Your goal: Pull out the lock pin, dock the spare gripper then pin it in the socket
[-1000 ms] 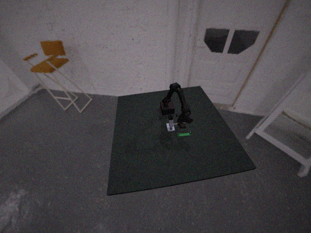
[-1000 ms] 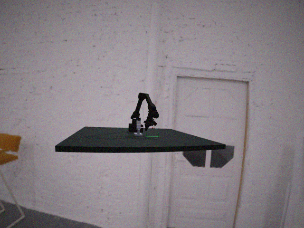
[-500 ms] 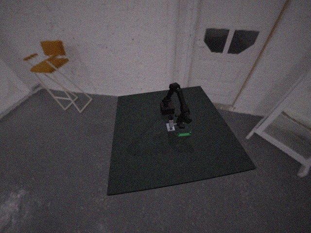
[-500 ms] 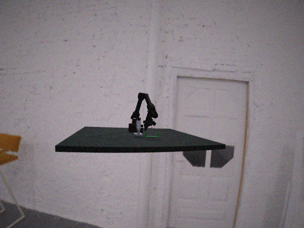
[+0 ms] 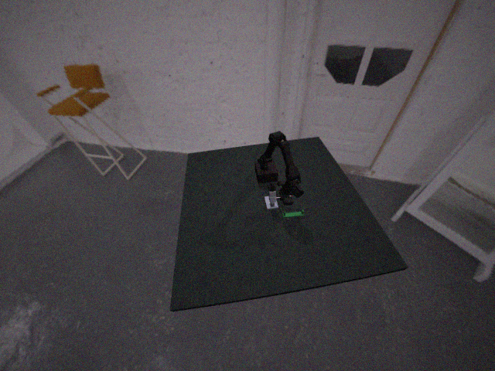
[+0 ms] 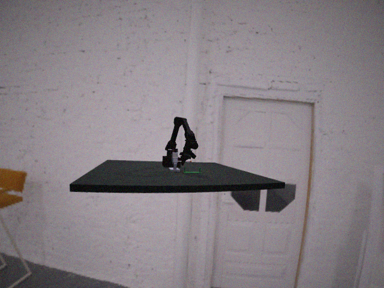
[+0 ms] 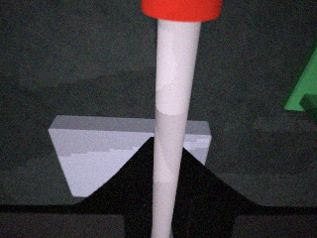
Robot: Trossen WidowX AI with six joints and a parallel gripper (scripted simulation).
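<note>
The mount lies 2 cm behind my gripper tip and 6 cm to the right of it. Round my gripper tip: green holder (11 cm ahead, 4 cm to the left, 2 cm below).
</note>
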